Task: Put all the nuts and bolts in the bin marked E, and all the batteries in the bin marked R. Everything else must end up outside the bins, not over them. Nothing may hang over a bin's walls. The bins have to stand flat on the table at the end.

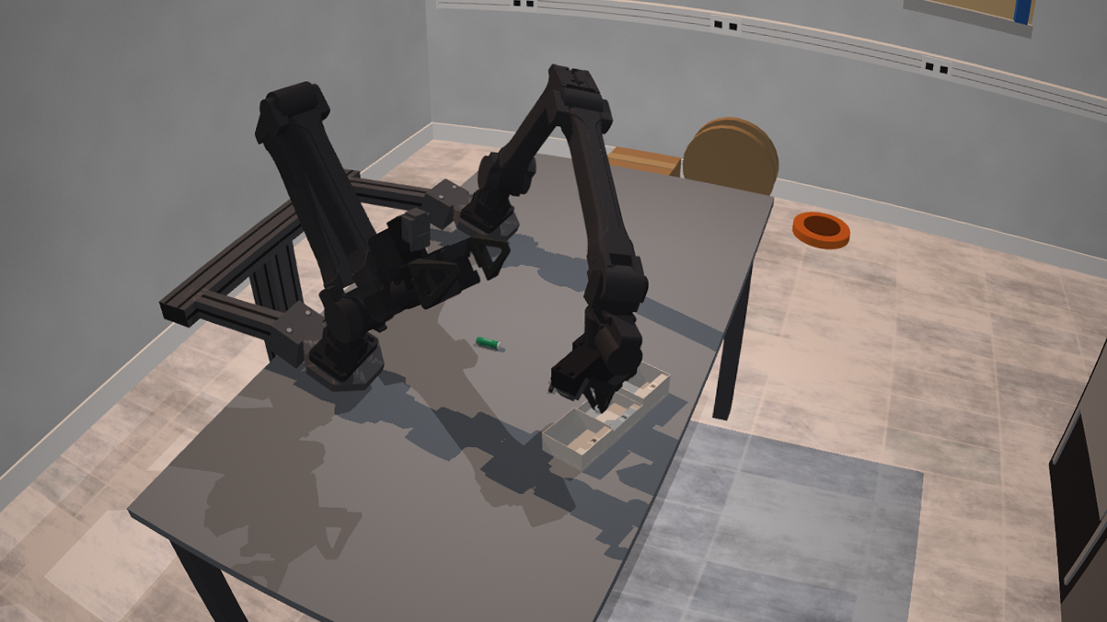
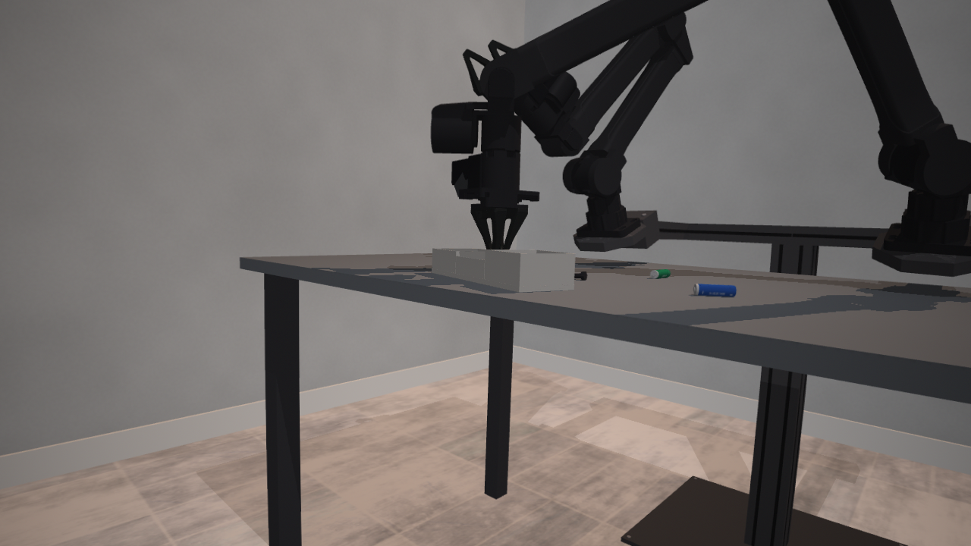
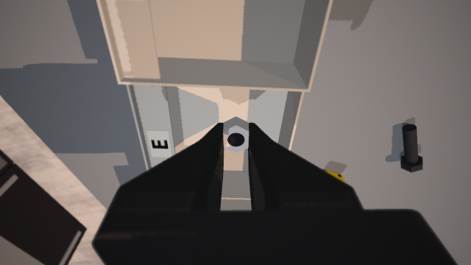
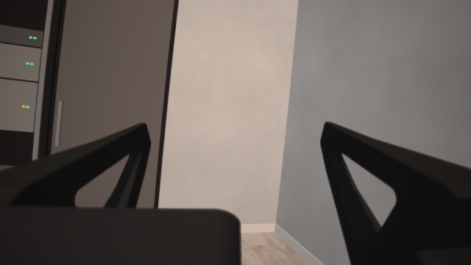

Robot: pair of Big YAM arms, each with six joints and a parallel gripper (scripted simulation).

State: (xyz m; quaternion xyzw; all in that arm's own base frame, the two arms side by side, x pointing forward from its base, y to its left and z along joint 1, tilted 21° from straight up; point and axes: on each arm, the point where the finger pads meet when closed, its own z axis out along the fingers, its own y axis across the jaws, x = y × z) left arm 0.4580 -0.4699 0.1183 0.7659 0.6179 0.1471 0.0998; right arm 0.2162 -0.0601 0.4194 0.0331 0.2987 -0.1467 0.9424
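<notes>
Now: left hand 2 cm above the bin row, 1 cm to the right of it and 1 cm short of it. Also, from my left hand: hex nut (1 cm below); then yellow die (8 cm to the left, 6 cm behind, 3 cm below); then black bolt (11 cm behind, 6 cm to the left, 3 cm below).
</notes>
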